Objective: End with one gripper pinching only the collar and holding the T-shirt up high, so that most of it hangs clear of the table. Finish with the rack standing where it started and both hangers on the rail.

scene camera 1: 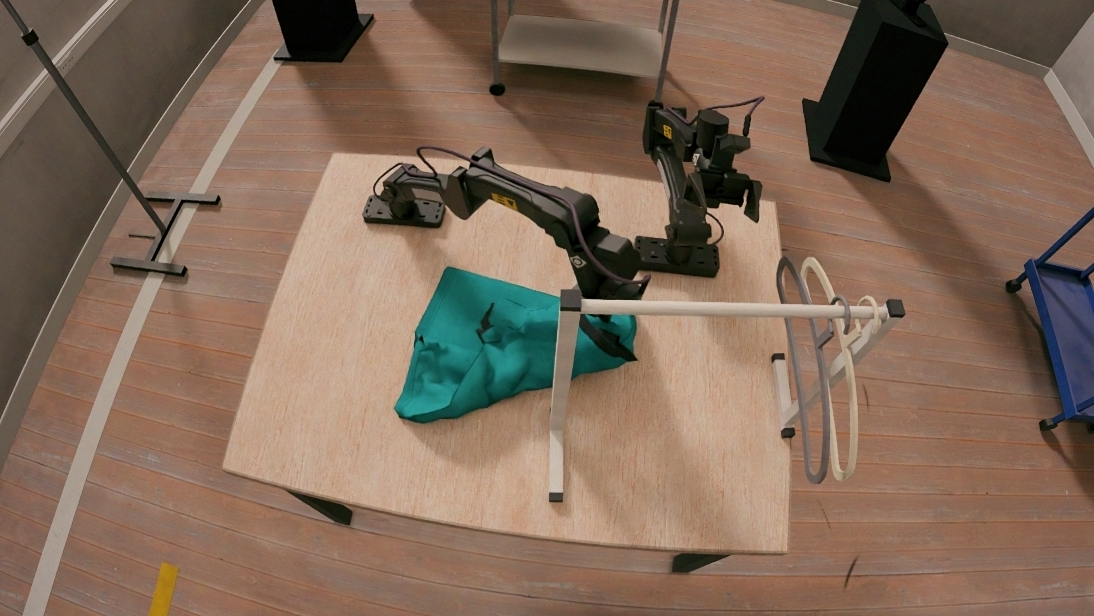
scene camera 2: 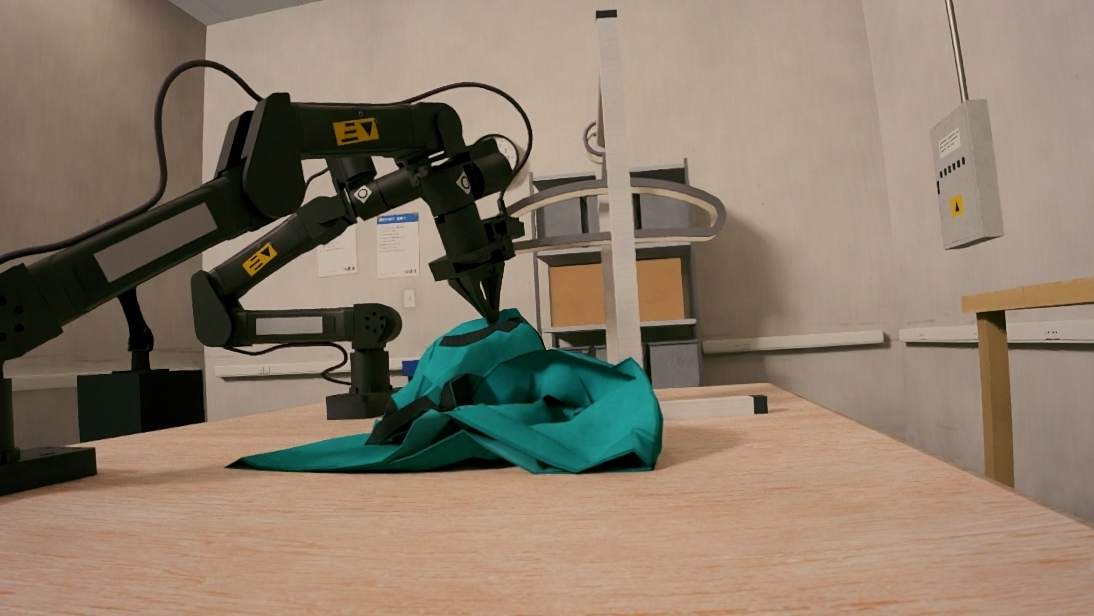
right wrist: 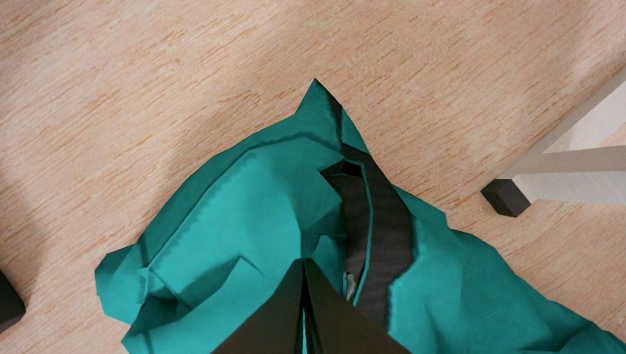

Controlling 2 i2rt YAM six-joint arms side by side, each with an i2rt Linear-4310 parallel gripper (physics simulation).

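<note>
The teal T-shirt [scene camera 1: 482, 367] [scene camera 2: 574, 397] [right wrist: 250, 200] lies crumpled on the table. Its dark collar band [scene camera 1: 610, 342] [scene camera 2: 474, 333] [right wrist: 392, 225] is curved and folded, with a small grey tag beside it in the right wrist view. My right gripper [scene camera 2: 493, 316] [right wrist: 303, 272] is shut on a raised teal fold close beside the band; the band itself does not visibly enter the fingers. In scene camera 1 its fingertips are hidden. My left gripper [scene camera 1: 752, 200] is open, raised above the table's back right corner, away from the shirt.
The white rack [scene camera 1: 564, 382] [scene camera 2: 621, 229] [right wrist: 570, 187] stands upright, one leg close to the shirt and right arm. A grey hanger [scene camera 1: 825, 420] and a cream hanger [scene camera 1: 852, 420] hang at the rail's right end, beyond the table's right edge in scene camera 1.
</note>
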